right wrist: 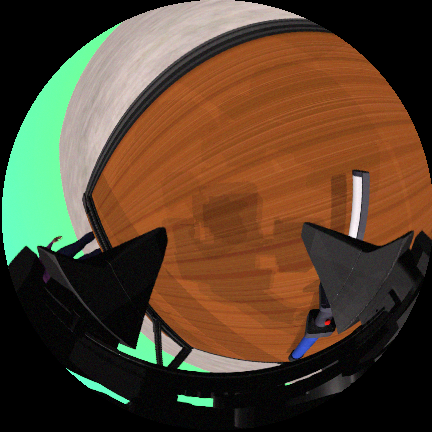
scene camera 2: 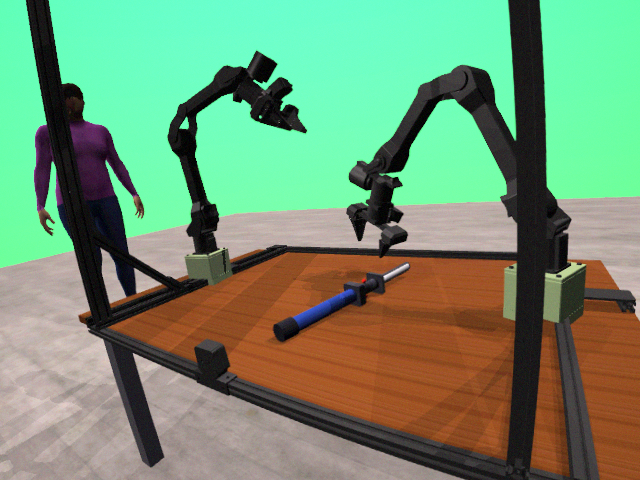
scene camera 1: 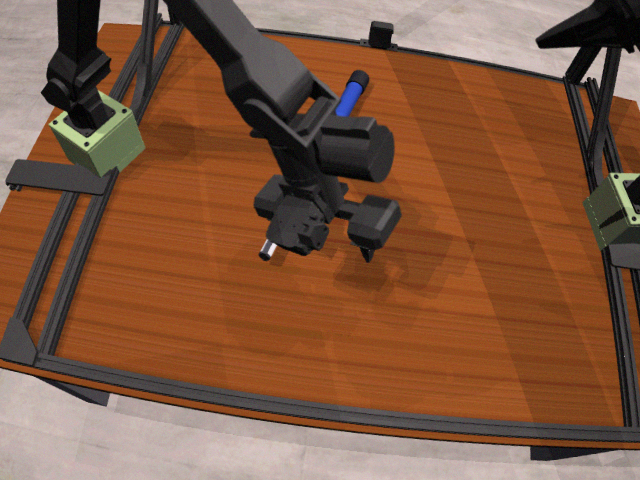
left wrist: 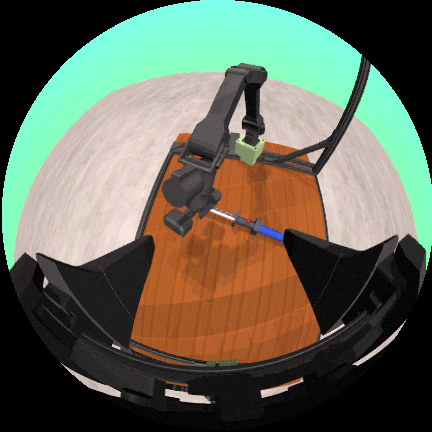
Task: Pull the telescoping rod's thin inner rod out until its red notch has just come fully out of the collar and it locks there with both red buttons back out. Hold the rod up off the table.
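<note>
The rod lies on the table. Its blue tube [scene camera 1: 349, 98] [scene camera 2: 328, 312] [left wrist: 270, 232] [right wrist: 302, 347] has a black end cap [scene camera 1: 357, 79] [scene camera 2: 285, 329]. The dark collar part has two square flanges; a red button [scene camera 2: 363, 280] [left wrist: 248, 220] [right wrist: 327, 323] shows there. The silver inner rod [scene camera 1: 269, 249] [scene camera 2: 397, 272] [left wrist: 222, 214] [right wrist: 356, 205] sticks out beyond. No red notch can be made out. My right gripper [scene camera 2: 370, 248] [right wrist: 236, 232] is open and empty above the table near the inner rod; its hand hides the rod's middle in scene camera 1. My left gripper [scene camera 2: 297, 130] [left wrist: 219, 239] is open and empty, high up.
Black frame rails edge the table [scene camera 1: 413, 335] [scene camera 2: 429, 346]. A small black block [scene camera 1: 381, 34] [scene camera 2: 211, 356] stands on the rail near the rod's capped end. Upright frame posts [scene camera 2: 526, 232] rise at the sides. A person [scene camera 2: 93, 160] stands beyond the table at the left.
</note>
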